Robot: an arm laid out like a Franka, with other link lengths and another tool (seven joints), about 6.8 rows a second.
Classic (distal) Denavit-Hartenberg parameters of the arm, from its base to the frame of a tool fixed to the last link. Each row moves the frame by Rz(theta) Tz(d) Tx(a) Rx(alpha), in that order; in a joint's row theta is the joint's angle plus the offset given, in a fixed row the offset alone. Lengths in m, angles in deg.
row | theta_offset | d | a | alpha
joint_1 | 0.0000 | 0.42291 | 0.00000 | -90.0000
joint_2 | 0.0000 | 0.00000 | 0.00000 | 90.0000
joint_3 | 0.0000 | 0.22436 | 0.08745 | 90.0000
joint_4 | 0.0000 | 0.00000 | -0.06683 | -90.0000
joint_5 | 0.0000 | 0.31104 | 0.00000 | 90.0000
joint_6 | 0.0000 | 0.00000 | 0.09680 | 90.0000
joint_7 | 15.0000 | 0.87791 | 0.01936 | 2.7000
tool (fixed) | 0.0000 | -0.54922 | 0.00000 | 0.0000
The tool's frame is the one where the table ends.
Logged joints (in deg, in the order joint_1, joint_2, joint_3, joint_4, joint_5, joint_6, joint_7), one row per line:
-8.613 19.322 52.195 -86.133 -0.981 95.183 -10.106
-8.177 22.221 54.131 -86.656 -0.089 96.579 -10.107
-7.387 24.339 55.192 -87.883 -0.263 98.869 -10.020
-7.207 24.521 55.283 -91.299 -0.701 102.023 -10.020
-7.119 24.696 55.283 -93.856 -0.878 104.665 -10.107
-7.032 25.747 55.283 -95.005 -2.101 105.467 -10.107
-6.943 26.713 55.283 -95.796 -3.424 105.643 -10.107
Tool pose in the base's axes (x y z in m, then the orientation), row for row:
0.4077 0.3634 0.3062 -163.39 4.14 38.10
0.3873 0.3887 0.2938 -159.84 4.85 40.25
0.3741 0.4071 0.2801 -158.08 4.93 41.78
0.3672 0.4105 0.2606 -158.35 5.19 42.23
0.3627 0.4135 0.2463 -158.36 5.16 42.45
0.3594 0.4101 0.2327 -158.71 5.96 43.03
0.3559 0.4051 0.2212 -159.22 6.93 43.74
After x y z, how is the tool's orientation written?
As angles about the fixed x, y, z axes (roll, pitch, yaw), in degrees.
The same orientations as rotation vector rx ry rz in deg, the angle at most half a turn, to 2 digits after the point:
-156.35 -53.07 13.51
-152.47 -54.57 16.34
-150.28 -55.93 17.52
-150.42 -56.59 17.86
-150.33 -56.90 17.87
-150.64 -57.69 18.93
-151.08 -58.70 20.18

